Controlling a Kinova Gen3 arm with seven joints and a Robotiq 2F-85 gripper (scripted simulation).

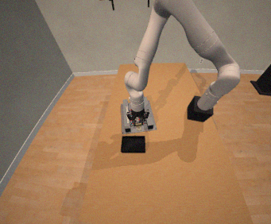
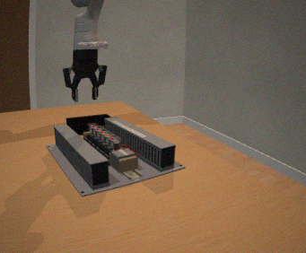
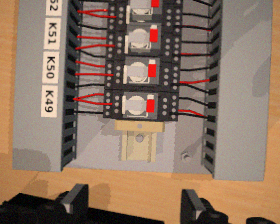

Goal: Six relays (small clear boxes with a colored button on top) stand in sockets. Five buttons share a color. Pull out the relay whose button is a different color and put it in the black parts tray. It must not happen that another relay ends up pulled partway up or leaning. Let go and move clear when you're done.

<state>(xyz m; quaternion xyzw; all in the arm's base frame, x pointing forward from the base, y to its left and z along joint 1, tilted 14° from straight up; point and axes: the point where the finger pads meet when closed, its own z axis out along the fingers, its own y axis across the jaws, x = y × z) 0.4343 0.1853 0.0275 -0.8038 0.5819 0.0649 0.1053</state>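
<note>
Right now the relay is 50 mm ahead of my hand, 160 mm to the right of it and 90 mm below it. Also, from my hand: black parts tray 20 mm ahead, 120 mm to the left, 130 mm below.
</note>
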